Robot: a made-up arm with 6 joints.
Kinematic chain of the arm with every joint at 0, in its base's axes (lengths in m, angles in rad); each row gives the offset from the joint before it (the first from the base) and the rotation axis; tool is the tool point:
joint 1: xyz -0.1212 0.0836 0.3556 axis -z
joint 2: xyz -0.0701 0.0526 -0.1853 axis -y
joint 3: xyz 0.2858 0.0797 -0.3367 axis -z
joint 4: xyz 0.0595 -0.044 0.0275 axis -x
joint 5: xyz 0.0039 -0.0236 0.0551 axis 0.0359 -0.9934 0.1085
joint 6: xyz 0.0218 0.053 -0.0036 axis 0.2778 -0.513 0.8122
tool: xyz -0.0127 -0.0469 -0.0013
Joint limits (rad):
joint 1: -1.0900..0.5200
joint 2: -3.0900..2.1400
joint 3: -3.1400..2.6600
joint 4: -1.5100..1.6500
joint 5: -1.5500..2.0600
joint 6: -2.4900..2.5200
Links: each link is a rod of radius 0.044 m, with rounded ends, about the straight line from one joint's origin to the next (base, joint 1, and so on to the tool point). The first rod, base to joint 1, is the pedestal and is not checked.
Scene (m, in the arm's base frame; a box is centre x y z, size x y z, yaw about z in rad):
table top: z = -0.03
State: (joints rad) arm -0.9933 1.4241 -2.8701 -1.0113 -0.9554 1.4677
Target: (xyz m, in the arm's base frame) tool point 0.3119 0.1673 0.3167
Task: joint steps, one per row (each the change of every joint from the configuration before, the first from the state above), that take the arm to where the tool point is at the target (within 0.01 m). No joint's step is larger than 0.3 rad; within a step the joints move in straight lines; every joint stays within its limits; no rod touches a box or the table.
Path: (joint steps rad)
1: 0.2822 -0.0699 0.2279 -0.0583 0.1128 -0.0617
2: 0.2823 -0.0700 0.2278 -0.0583 0.1128 -0.0617
3: 0.2822 -0.0699 0.2279 -0.0582 0.1128 -0.0617
4: 0.2822 -0.0699 0.2278 -0.0583 0.1128 -0.0617
5: 0.2823 -0.0700 0.2279 -0.0583 0.1128 -0.0617

